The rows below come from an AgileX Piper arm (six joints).
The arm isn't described. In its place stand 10 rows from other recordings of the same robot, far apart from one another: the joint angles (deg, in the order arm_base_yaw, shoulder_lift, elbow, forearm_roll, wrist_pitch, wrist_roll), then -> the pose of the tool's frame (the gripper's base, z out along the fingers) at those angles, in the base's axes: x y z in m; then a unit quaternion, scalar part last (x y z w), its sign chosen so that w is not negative.
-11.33, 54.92, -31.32, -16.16, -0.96, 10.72 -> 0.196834 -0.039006 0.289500 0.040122 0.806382 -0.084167 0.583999
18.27, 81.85, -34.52, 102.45, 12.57, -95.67 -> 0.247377 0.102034 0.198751 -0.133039 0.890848 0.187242 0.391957
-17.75, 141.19, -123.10, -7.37, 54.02, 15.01 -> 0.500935 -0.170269 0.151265 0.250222 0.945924 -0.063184 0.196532
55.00, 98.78, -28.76, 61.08, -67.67, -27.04 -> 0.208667 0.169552 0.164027 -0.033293 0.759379 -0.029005 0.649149
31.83, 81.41, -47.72, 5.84, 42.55, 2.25 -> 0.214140 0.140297 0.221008 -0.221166 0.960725 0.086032 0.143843
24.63, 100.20, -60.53, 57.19, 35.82, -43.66 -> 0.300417 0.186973 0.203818 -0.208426 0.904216 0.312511 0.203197
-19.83, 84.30, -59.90, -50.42, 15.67, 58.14 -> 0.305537 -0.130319 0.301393 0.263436 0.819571 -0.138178 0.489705
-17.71, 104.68, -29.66, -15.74, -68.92, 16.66 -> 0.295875 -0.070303 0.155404 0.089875 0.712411 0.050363 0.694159
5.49, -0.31, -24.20, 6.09, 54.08, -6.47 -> 0.006565 0.008485 0.265239 -0.084578 0.835936 0.048420 0.540105
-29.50, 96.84, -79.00, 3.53, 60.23, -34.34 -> 0.305162 -0.167064 0.277576 -0.030563 0.988232 -0.053423 0.140032
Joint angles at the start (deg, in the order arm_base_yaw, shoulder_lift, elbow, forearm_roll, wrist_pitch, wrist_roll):
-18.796, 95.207, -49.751, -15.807, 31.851, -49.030
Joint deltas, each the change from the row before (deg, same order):
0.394, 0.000, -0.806, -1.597, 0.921, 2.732
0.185, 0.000, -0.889, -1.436, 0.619, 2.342
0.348, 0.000, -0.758, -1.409, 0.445, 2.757
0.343, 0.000, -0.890, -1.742, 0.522, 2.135
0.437, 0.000, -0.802, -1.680, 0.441, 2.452
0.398, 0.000, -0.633, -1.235, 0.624, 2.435
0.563, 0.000, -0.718, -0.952, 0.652, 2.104
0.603, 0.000, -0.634, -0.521, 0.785, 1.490
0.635, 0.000, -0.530, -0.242, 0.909, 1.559
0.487, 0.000, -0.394, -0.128, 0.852, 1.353
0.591, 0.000, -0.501, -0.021, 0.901, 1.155
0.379, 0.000, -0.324, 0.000, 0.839, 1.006
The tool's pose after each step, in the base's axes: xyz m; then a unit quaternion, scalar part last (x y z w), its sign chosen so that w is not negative. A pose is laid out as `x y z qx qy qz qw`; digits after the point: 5 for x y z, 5 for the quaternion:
0.28009 -0.10871 0.17263 -0.34534 0.92079 -0.16559 0.07386
0.28269 -0.11006 0.17634 -0.33506 0.92314 -0.17336 0.07414
0.28537 -0.11043 0.17965 -0.32263 0.92599 -0.18071 0.07615
0.28836 -0.11123 0.18364 -0.31667 0.92598 -0.19076 0.07676
0.29133 -0.11138 0.18737 -0.30850 0.92659 -0.20020 0.07864
0.29335 -0.11115 0.19022 -0.29746 0.92881 -0.20623 0.07941
0.29594 -0.10990 0.19339 -0.28849 0.93031 -0.21137 0.08132
0.29808 -0.10798 0.19603 -0.28224 0.93158 -0.21400 0.08184
0.29969 -0.10553 0.19809 -0.27405 0.93396 -0.21440 0.08160
0.30062 -0.10360 0.19955 -0.26592 0.93649 -0.21400 0.08051
0.30199 -0.10110 0.20143 -0.25939 0.93848 -0.21350 0.07991
0.30246 -0.09953 0.20256 -0.25257 0.94073 -0.21254 0.07789

